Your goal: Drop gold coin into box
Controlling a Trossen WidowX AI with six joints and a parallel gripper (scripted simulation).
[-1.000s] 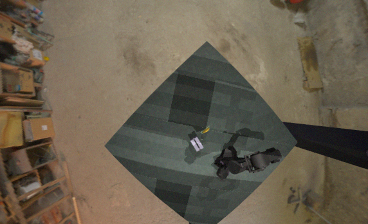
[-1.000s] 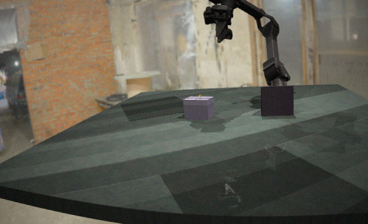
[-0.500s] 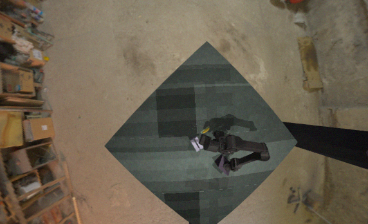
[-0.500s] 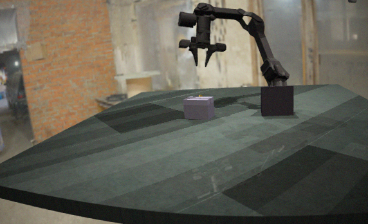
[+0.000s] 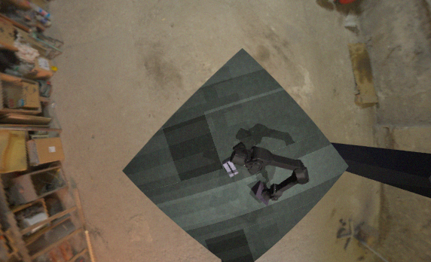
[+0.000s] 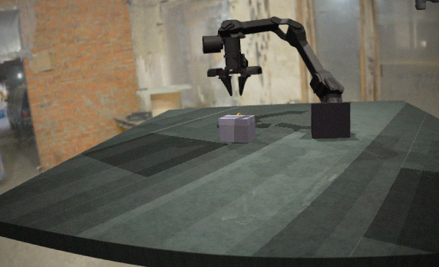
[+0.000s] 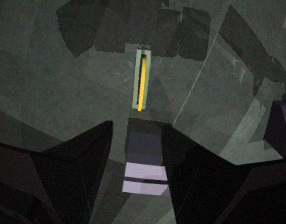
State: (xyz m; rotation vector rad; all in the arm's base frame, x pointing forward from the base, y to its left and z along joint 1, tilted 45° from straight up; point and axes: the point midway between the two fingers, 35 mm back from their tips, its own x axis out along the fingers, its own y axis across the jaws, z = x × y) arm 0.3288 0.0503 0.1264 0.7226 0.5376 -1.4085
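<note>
Now: gripper tip 1 cm to the left of the gold coin and 10 cm above it.
</note>
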